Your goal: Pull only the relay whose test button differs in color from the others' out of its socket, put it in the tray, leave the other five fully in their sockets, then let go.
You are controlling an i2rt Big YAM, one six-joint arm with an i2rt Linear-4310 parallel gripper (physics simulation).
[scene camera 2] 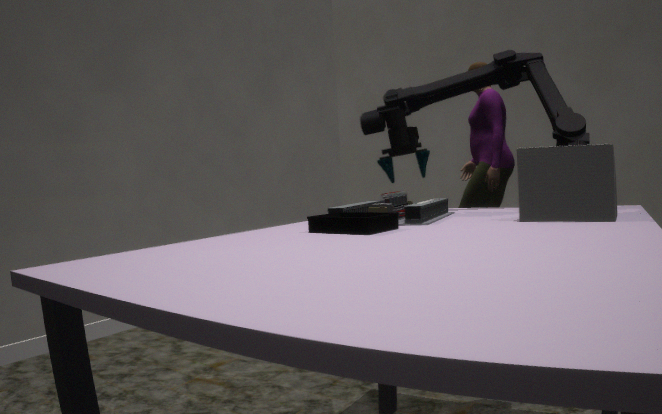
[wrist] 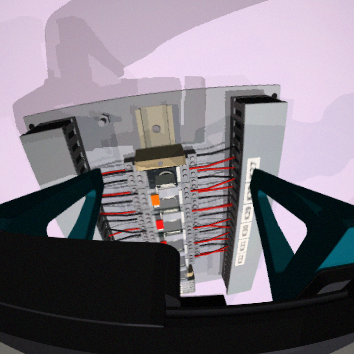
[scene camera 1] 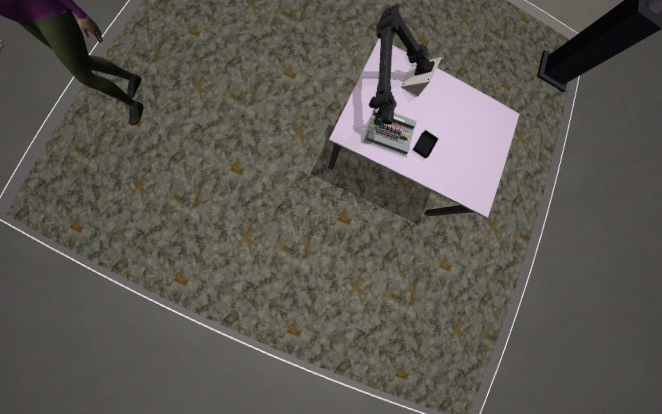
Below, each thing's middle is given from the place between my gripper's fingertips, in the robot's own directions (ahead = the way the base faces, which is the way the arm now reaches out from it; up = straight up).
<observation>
Right now my hand is 1 cm short of the clear-cased relay (wrist: 162,184), 4 cm to the right of it and 5 cm above it. Also, from my hand: grey relay panel (wrist: 201,116) (12 cm to the left, 10 cm below); tan end block (wrist: 145,158) (1 cm ahead, 2 cm to the left, 7 cm below).
</observation>
